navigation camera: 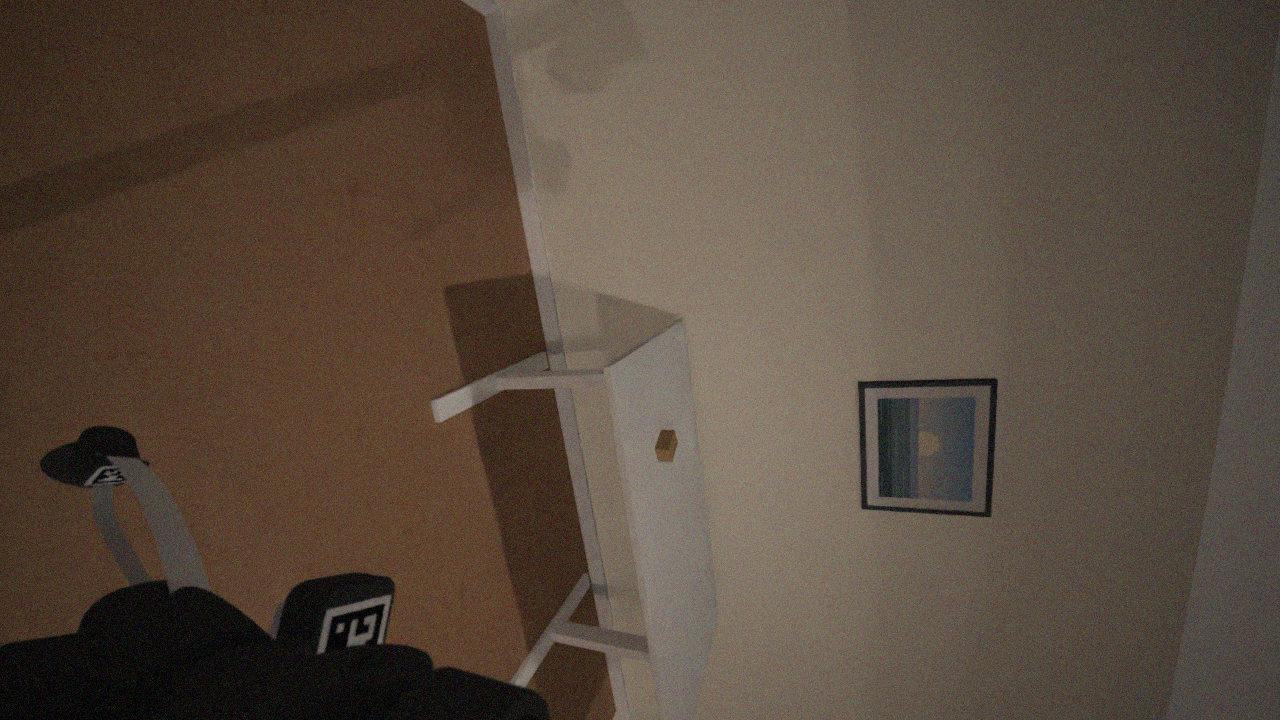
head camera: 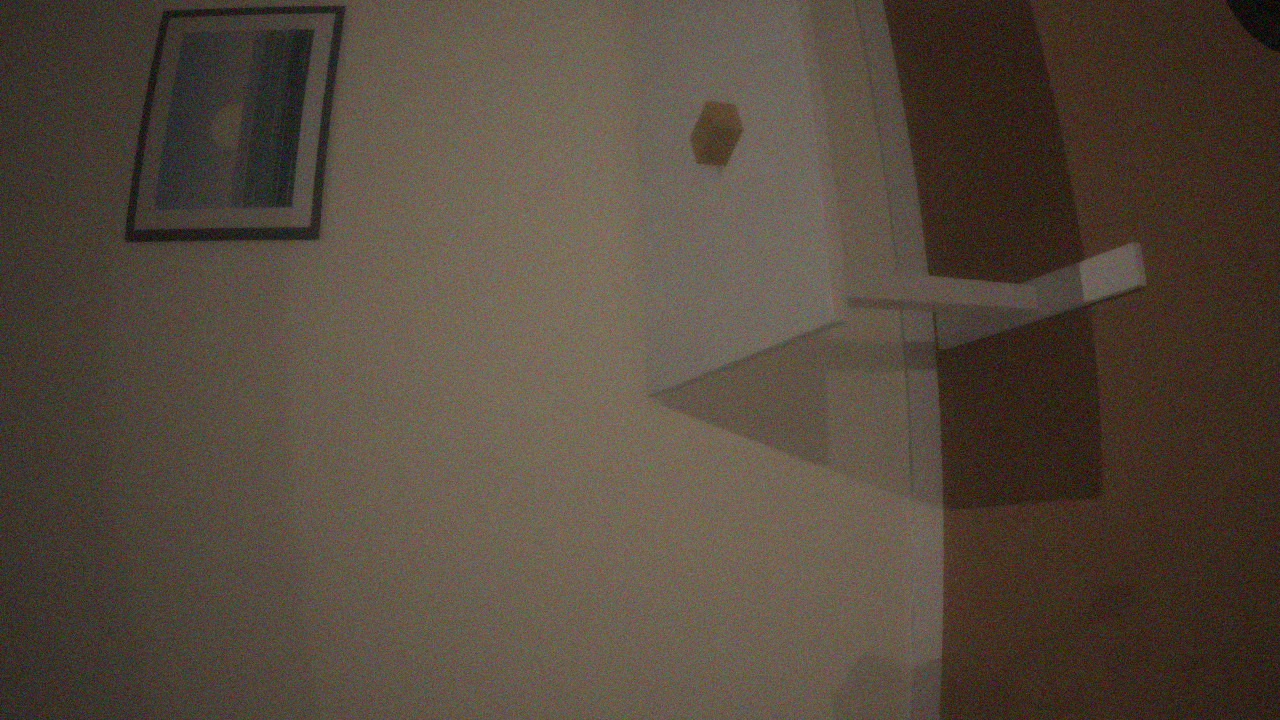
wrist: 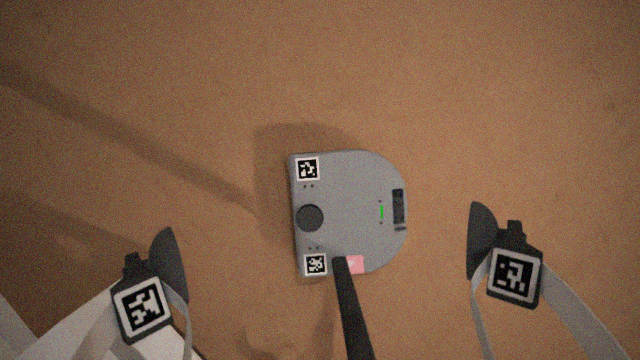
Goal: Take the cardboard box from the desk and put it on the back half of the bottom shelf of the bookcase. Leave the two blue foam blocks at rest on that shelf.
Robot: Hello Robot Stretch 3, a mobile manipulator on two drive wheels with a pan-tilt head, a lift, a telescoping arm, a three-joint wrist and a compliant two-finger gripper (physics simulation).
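Where they show: gripper, fingertip midpoint: (navigation camera: 30,598) (wrist: 324,242); robot's base, origin of the base link: (wrist: 311,206).
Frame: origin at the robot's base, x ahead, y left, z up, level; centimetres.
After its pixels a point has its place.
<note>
The cardboard box (head camera: 716,134) {y -144.0, x 22.0, z 76.0 cm} (navigation camera: 665,445) {y -144.1, x 22.0, z 75.5 cm} is a small brown block resting on the white desk (head camera: 733,268) {y -139.1, x 42.5, z 72.0 cm} (navigation camera: 671,537) {y -166.1, x -8.4, z 72.0 cm}, which stands against the wall. The head and navigation pictures are turned on their sides. My gripper (wrist: 324,242) {y -13.7, x -2.3, z 82.3 cm} is open, its two fingertips wide apart with nothing between them. It is above the floor, away from the box and the desk top. One finger (navigation camera: 93,458) {y -12.3, x 5.7, z 88.0 cm} shows at the lower left of the navigation view; the other is hidden there. The bookcase and the blue foam blocks do not show in these views.
My grey base (wrist: 350,200) {y -3.8, x -10.8, z 16.0 cm} is below the gripper in the wrist view, with the dark mast (wrist: 352,310) {y 11.6, x -6.9, z 44.7 cm} rising from it. White desk legs (head camera: 1109,268) (navigation camera: 465,398) reach over the brown floor. A framed picture (head camera: 232,125) {y -200.2, x 31.3, z 160.4 cm} (navigation camera: 928,445) {y -200.6, x 30.8, z 161.8 cm} hangs above the desk.
</note>
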